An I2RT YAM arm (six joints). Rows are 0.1 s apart.
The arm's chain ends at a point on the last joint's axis. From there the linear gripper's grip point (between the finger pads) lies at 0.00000 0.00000 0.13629 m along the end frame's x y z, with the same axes.
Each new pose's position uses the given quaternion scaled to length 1; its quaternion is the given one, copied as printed.
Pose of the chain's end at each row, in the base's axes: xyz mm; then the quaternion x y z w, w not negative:
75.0 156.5 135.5 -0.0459 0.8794 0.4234 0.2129
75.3 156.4 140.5 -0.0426 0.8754 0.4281 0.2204
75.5 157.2 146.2 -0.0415 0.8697 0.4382 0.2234
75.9 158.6 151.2 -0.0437 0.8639 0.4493 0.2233
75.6 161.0 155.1 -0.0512 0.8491 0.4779 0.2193
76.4 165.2 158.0 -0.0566 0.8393 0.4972 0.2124
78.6 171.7 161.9 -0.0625 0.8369 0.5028 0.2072
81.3 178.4 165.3 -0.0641 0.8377 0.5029 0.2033
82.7 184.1 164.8 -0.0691 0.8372 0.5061 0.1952
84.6 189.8 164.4 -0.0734 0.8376 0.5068 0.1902
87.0 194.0 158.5 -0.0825 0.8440 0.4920 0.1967
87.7 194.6 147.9 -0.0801 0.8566 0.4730 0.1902
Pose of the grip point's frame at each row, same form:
120.7 260.7 60.4 -0.0459 0.8794 0.4234 0.2129
122.9 261.1 67.4 -0.0426 0.8754 0.4281 0.2204
123.5 263.6 75.9 -0.0415 0.8697 0.4382 0.2234
123.1 267.1 83.5 -0.0437 0.8639 0.4493 0.2233
119.7 274.7 94.2 -0.0512 0.8491 0.4779 0.2193
117.3 282.2 101.4 -0.0566 0.8393 0.4972 0.2124
117.3 289.9 106.2 -0.0625 0.8369 0.5028 0.2072
118.9 296.8 109.2 -0.0641 0.8377 0.5029 0.2033
117.7 303.3 108.7 -0.0691 0.8372 0.5061 0.1952
117.9 309.3 108.0 -0.0734 0.8376 0.5068 0.1902
121.2 311.6 98.7 -0.0825 0.8440 0.4920 0.1967
121.8 309.2 82.4 -0.0801 0.8566 0.4730 0.1902

